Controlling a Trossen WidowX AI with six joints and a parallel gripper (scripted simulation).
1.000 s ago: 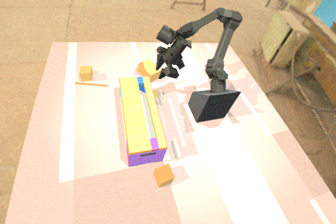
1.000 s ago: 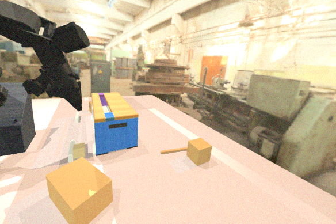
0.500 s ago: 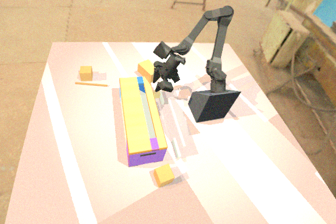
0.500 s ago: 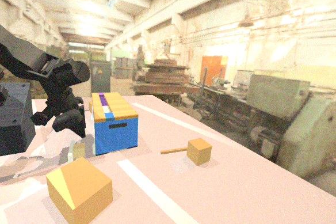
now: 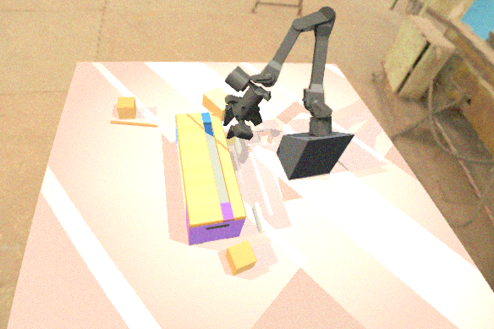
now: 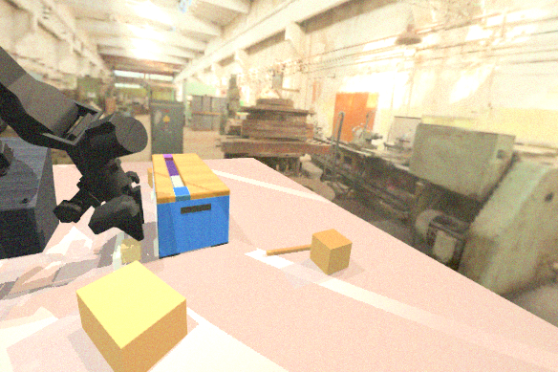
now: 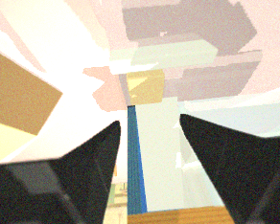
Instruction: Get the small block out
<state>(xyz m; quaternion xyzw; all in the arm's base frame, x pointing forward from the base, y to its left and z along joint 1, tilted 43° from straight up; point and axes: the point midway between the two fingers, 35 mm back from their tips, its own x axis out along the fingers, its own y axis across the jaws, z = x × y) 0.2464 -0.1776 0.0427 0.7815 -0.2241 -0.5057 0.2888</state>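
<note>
My gripper tip is now 20 mm past the small block and 40 mm above it. From my gripper tip the other things lie so: long box (70 mm ahead, 160 mm to the left, 10 mm above); then thin orange stick (310 mm ahead, 130 mm to the right, 50 mm below).
</note>
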